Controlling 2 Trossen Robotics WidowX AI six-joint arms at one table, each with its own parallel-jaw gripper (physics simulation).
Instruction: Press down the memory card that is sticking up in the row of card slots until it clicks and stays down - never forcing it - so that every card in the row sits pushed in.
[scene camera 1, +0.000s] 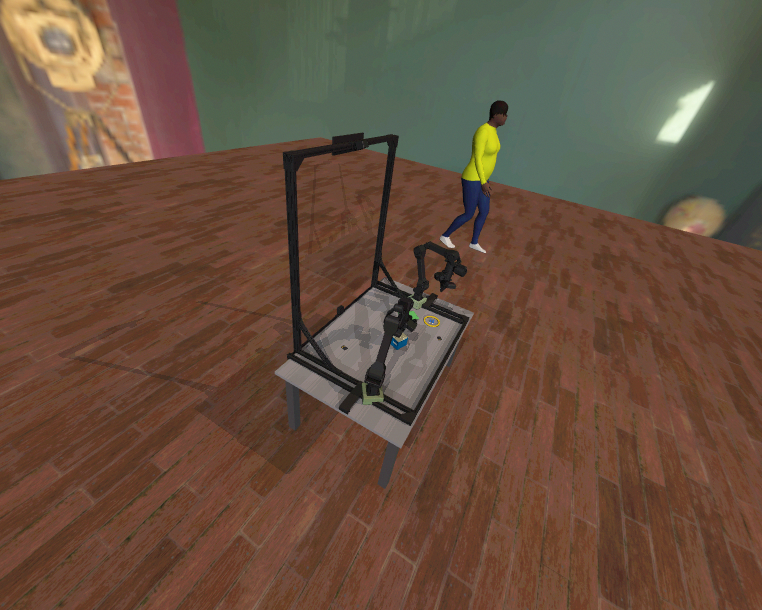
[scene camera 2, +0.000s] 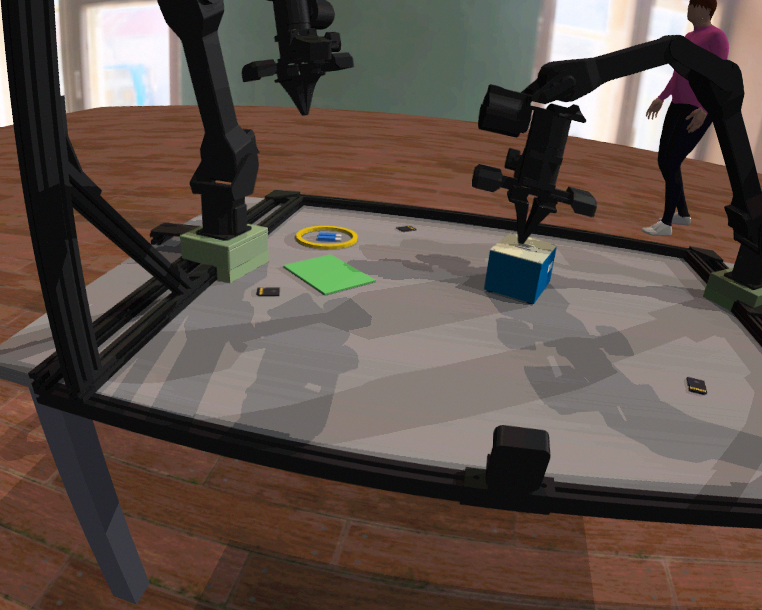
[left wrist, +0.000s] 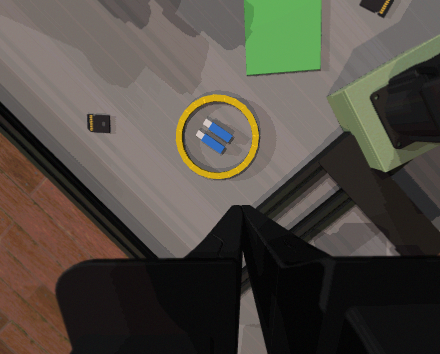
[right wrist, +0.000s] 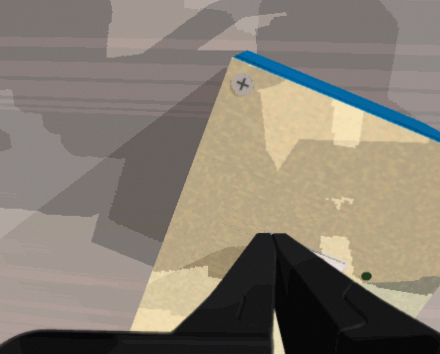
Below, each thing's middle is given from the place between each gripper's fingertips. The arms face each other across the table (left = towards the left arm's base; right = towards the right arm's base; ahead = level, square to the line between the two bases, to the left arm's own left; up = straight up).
Scene:
Right now the green sheet (scene camera 2: 327, 274) is 290 mm to the left of my right hand, 70 mm below it and 10 mm behind it. Round my right hand: yellow ring (left wrist: 211, 98): 310 mm to the left, 150 mm ahead, 70 mm below.
My left gripper is now 220 mm above the yellow ring and 50 mm to the left of it. From my left hand the other things lie so: green sheet (220 mm below, 160 mm behind, 70 mm to the right).

